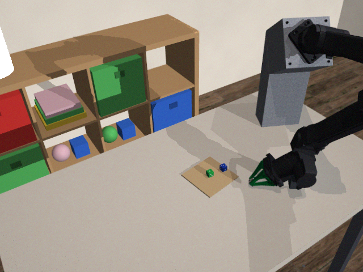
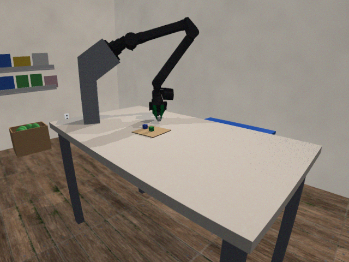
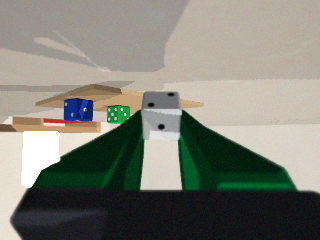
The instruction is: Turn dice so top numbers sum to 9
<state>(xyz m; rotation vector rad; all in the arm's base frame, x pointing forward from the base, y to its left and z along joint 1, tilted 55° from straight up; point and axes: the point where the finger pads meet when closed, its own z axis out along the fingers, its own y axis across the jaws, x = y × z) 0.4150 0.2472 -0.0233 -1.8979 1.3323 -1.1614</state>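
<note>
Right now my hand is 10 mm above the white die. The rest, counted from my hand: tan mat: 110 mm to the right, 90 mm ahead, 30 mm below; green die: 120 mm to the right, 90 mm ahead, 20 mm below; blue die: 120 mm to the right, 40 mm ahead, 20 mm below.
</note>
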